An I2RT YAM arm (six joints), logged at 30 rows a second.
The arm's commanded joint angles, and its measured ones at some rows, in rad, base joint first. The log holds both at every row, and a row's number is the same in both.
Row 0, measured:
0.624, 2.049, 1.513, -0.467, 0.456, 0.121
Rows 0 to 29, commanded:
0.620, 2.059, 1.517, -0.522, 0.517, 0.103
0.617, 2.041, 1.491, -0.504, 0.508, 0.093
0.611, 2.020, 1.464, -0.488, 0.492, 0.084
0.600, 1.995, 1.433, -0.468, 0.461, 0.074
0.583, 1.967, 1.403, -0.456, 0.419, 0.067
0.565, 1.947, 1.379, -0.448, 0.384, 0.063
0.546, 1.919, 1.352, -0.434, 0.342, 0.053
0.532, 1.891, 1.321, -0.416, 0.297, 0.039
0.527, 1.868, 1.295, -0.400, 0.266, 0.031
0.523, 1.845, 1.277, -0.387, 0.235, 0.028
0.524, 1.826, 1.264, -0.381, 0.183, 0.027
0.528, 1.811, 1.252, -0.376, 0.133, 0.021
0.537, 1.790, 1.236, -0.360, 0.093, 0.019
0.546, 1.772, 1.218, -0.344, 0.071, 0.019
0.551, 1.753, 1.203, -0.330, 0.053, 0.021
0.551, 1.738, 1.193, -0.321, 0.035, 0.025
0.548, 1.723, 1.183, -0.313, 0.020, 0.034
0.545, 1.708, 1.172, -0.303, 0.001, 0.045
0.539, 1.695, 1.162, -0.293, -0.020, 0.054
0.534, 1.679, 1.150, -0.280, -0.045, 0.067
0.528, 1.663, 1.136, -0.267, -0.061, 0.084
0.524, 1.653, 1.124, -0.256, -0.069, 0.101
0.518, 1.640, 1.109, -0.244, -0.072, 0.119
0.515, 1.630, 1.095, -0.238, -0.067, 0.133
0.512, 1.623, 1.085, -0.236, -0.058, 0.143
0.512, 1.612, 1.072, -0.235, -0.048, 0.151
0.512, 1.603, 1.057, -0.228, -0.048, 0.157
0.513, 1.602, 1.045, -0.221, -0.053, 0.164
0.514, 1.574, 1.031, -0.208, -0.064, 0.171
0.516, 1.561, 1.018, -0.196, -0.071, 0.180
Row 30, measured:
0.513, 1.596, 1.039, -0.283, -0.041, 0.141
